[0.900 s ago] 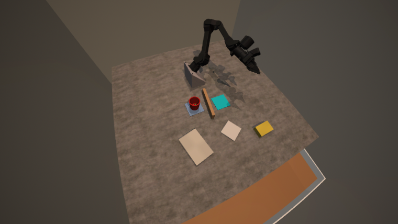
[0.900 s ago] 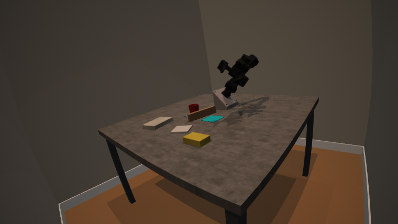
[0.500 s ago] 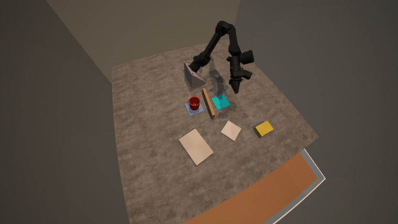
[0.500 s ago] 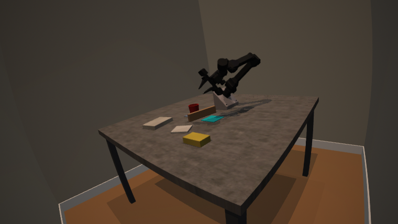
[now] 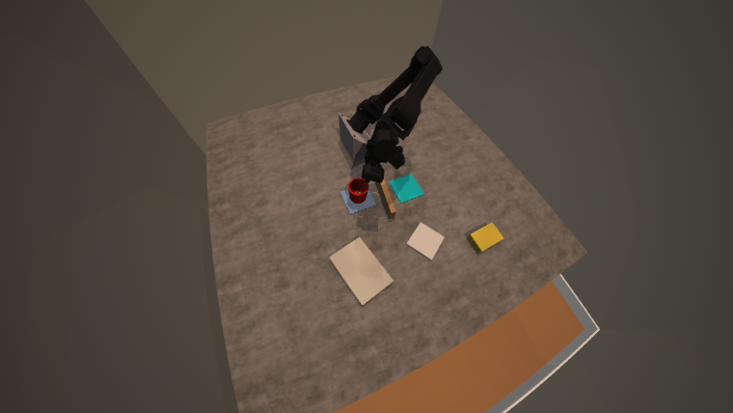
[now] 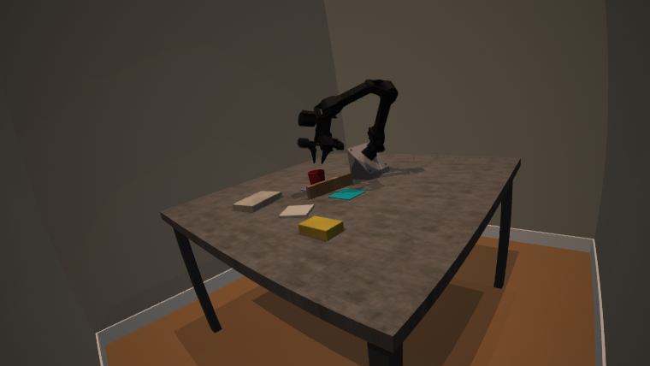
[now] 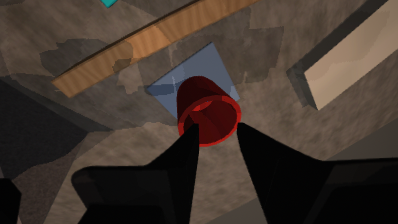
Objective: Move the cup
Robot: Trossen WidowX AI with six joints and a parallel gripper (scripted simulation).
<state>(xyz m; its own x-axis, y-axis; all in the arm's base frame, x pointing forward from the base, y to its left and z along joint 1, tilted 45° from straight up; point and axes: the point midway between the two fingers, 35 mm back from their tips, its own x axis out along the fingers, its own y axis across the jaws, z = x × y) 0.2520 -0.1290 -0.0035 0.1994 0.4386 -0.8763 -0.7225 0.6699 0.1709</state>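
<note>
My gripper tip is now 1 cm past the red cup, 3 cm to the left of it and 7 cm above it. The rest, counted from my gripper tip: grey-blue pad (1 cm behind, 3 cm to the right, 12 cm below); then wooden bar (2 cm ahead, 6 cm to the left, 10 cm below); then small blue marble (4 cm to the right, 10 cm below).
</note>
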